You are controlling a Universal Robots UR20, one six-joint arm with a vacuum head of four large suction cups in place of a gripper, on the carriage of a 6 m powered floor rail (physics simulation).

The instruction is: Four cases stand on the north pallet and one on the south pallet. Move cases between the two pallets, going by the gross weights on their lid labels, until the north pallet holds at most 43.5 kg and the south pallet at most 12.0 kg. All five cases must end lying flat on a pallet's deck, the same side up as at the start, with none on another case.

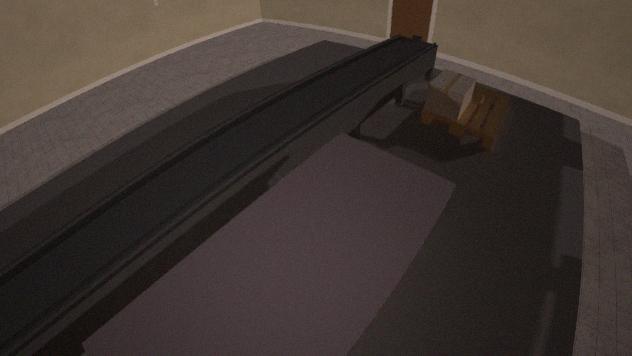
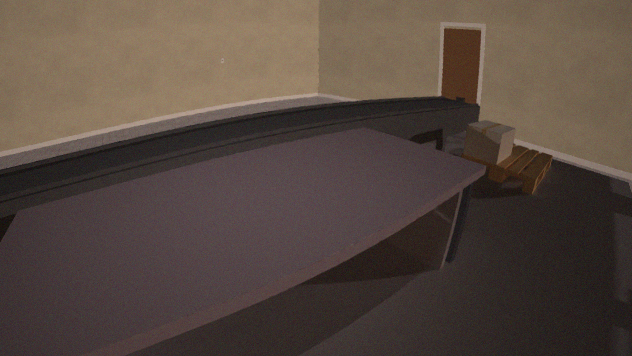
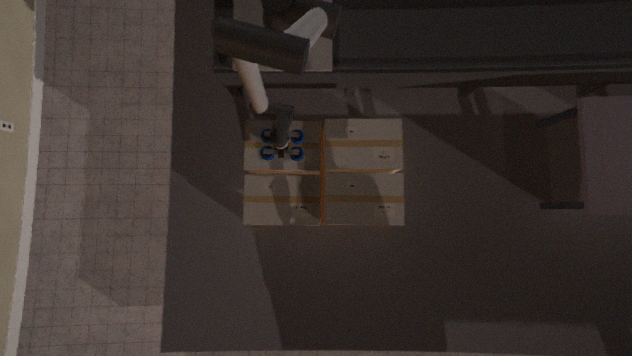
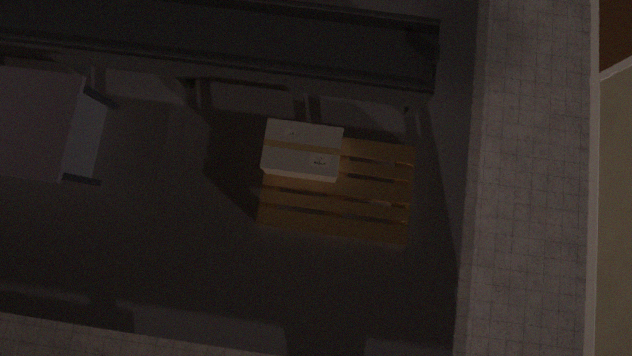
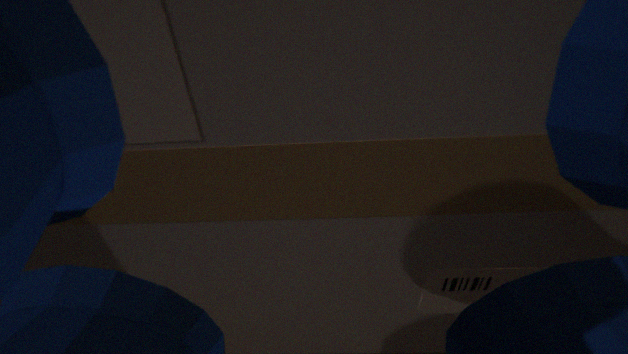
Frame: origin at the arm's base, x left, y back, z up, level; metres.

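Seen in the pictures: hand, its tool point: (image 5: 331, 242); arm's base, origin of its link: (image 3: 282, 28).
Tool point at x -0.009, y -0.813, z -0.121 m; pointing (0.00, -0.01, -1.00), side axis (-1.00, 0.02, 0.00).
Observation:
Pixels of each thing's top centre, then the offset from my tool point to it. Level surfaces: height alone.
- upper-left case, centre of its top: (image 5: 339, 183) (image 3: 282, 145) dx -0.005, dy +0.012, dz -0.052 m
- upper-right case, centre of its top: (image 3: 363, 143) dx +0.591, dy +0.016, dz -0.008 m
- lower-left case, centre of its top: (image 3: 282, 199) dx -0.006, dy -0.389, dz -0.064 m
- lower-right case, centre of its top: (image 3: 364, 198) dx +0.592, dy -0.386, dz -0.009 m
- long table, height of its surface: dz +0.081 m
My suction head (image 3: 282, 144) (image 5: 330, 200), four blue cups, is open and hangs close over the lid of the upper-left case (image 3: 252, 162) (image 5: 320, 100) on the north pallet (image 3: 322, 200). Cup shadows fall on that lid beside the cups; its weight label is mostly hidden, a barcode shows. The upper-right case (image 3: 364, 131), lower-left case (image 3: 257, 212) and lower-right case (image 3: 364, 217) lie flat beside it; their labels are too small to read. The south case (image 1: 450, 95) (image 2: 487, 142) (image 4: 290, 160) lies flat on the upper-left part of the south pallet (image 2: 537, 162) (image 4: 325, 231).
The floor rail (image 1: 200, 155) (image 2: 250, 112) (image 3: 475, 37) (image 4: 225, 40) runs along one side of both pallets. A long table (image 1: 300, 240) (image 2: 250, 210) (image 3: 610, 155) (image 4: 35, 125) stands between the pallets. The arm (image 3: 260, 47) reaches from the rail over the north pallet's upper-left corner.

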